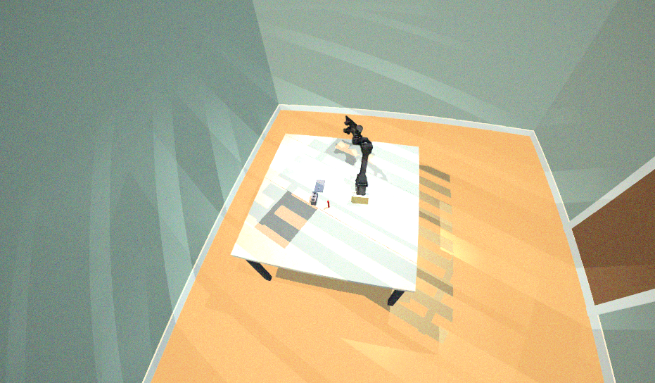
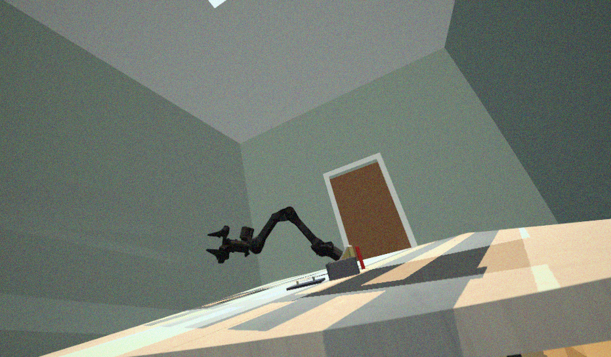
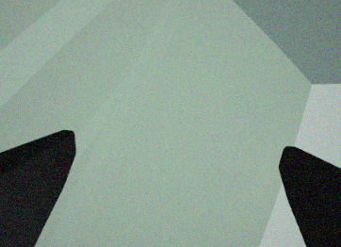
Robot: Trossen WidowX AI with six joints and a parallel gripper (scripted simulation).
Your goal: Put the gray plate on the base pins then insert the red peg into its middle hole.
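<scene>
Right now the gray plate is 9 cm ahead of my gripper tip, 71 cm to the left of it and 25 cm below it. Round my gripper tip: red peg (4 cm behind, 74 cm to the left, 24 cm below); then dark flat base (9 cm ahead, 57 cm to the left, 28 cm below).
</scene>
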